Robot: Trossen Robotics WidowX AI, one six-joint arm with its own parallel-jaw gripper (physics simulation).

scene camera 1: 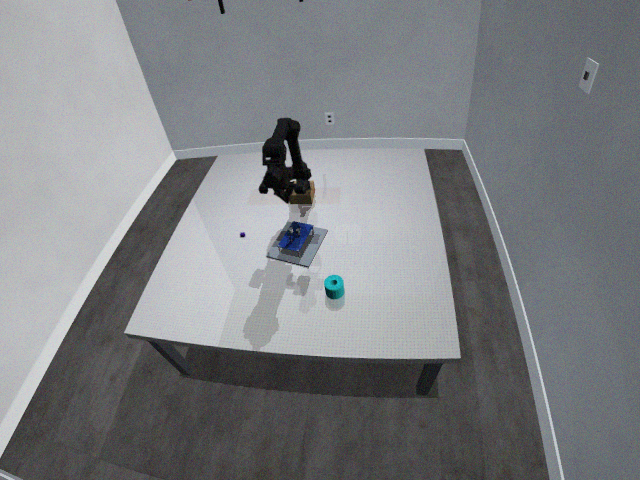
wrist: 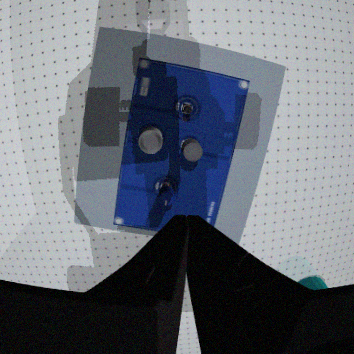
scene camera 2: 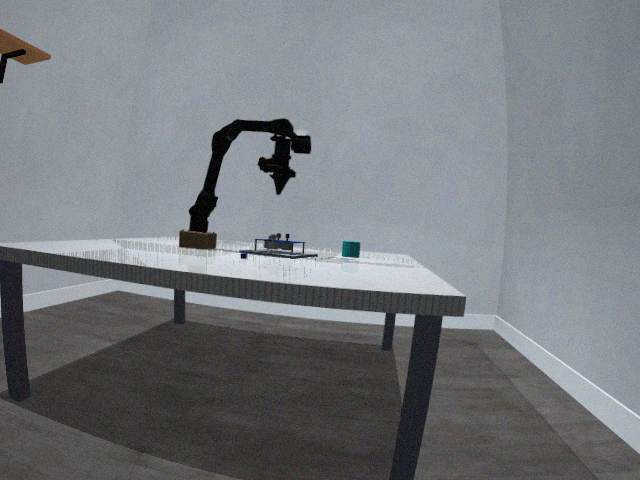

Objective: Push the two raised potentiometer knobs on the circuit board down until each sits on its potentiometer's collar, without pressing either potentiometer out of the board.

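Seen in the pictures: gripper, fingertip midpoint: (scene camera 1: 288, 203) (wrist: 185, 226) (scene camera 2: 278, 194); arm's base, link origin: (scene camera 2: 197, 231).
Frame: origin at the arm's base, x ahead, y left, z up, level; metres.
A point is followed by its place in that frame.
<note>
The blue circuit board (scene camera 1: 287, 243) {x 0.367, y -0.083, z -0.012 m} (scene camera 2: 297, 241) {x 0.391, y -0.083, z -0.012 m} (wrist: 212, 185) {x 0.365, y -0.023, z -0.012 m} stands on short posts over a grey base plate (scene camera 1: 316, 246) {x 0.366, y 0.034, z -0.053 m} (wrist: 267, 90) {x 0.295, y 0.063, z -0.053 m}. In the wrist view two round grey knobs stand near its middle: a larger knob (wrist: 150, 140) {x 0.304, y -0.066, z 0.010 m} on the left and a smaller knob (wrist: 192, 150) {x 0.320, y -0.035, z 0.015 m} on the right. Their gaps to the collars cannot be told. Two thinner parts also stand on the board, an upper one (wrist: 187, 108) {x 0.287, y -0.029, z 0.004 m} and a lower one (wrist: 164, 186) {x 0.347, y -0.066, z 0.005 m}. My gripper (scene camera 1: 286, 200) {x 0.309, y -0.052, z 0.155 m} (scene camera 2: 278, 193) {x 0.309, y -0.052, z 0.155 m} (wrist: 185, 226) {x 0.309, y -0.052, z 0.155 m} is shut and empty, pointing down, well above the board.
A teal cylinder (scene camera 1: 334, 287) {x 0.630, y 0.087, z -0.001 m} (scene camera 2: 351, 249) {x 0.604, y 0.053, z -0.031 m} (wrist: 313, 283) {x 0.572, y 0.094, z -0.043 m} with a hole in its top stands on the white table (scene camera 1: 392, 310) {x 0.725, y 0.285, z -0.061 m}. A small dark blue cube (scene camera 1: 242, 234) {x 0.236, y -0.300, z -0.048 m} (scene camera 2: 243, 255) {x 0.232, y -0.312, z -0.052 m} lies on the other side of the board. The arm stands on a wooden block (scene camera 1: 305, 196) {x 0.067, y 0.006, z -0.013 m} (scene camera 2: 197, 240) {x 0.021, y -0.071, z -0.030 m}.
</note>
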